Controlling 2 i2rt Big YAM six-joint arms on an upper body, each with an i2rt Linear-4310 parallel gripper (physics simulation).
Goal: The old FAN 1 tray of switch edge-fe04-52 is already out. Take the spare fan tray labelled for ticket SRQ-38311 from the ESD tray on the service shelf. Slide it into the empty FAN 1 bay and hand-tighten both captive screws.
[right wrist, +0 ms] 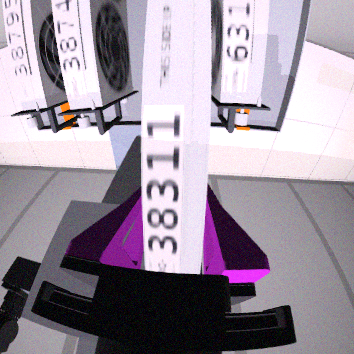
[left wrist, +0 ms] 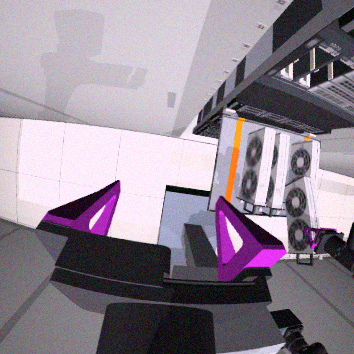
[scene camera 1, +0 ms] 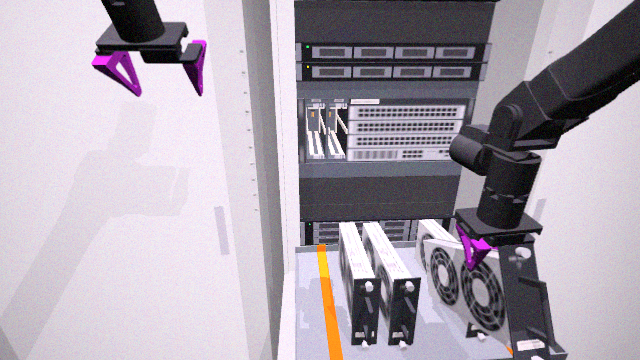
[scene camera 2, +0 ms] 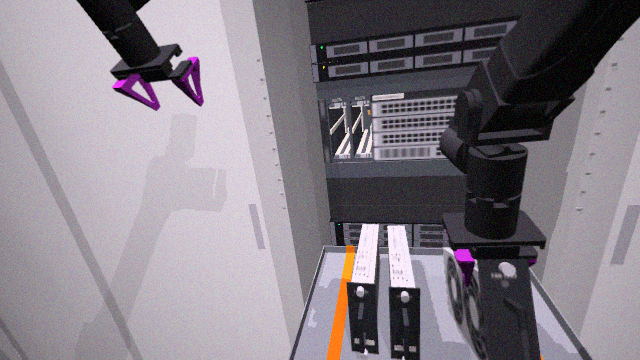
Observation:
The left gripper (scene camera 1: 170,94) is open, holding nothing. Also in view: the right gripper (scene camera 2: 483,283) and a grey cart shelf (scene camera 2: 437,327).
The left gripper is seen too in the left wrist view (left wrist: 169,192) and in scene camera 2 (scene camera 2: 179,106). The right gripper shows as well in the right wrist view (right wrist: 176,186), in the left wrist view (left wrist: 309,228) and in scene camera 1 (scene camera 1: 482,266). The grey cart shelf also shows in the right wrist view (right wrist: 282,30) and in scene camera 1 (scene camera 1: 436,324).

